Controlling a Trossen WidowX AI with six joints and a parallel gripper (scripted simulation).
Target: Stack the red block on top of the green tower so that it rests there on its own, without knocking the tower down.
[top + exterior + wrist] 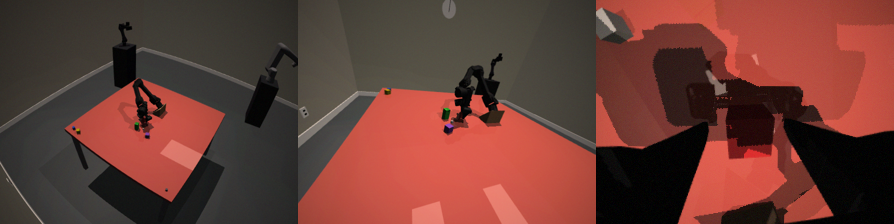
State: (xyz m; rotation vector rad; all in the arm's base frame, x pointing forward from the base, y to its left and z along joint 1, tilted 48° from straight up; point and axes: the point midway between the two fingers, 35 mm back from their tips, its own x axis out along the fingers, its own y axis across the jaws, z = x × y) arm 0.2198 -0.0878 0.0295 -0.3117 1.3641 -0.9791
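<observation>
Now: the small white piece 110 mm ahead of my gripper tip and 60 mm to the left of it. Also, from my gripper tip: red block 10 mm above; purple block 180 mm ahead, 130 mm to the left, 10 mm above; yellow block 490 mm ahead, 490 mm to the right, 10 mm above.
</observation>
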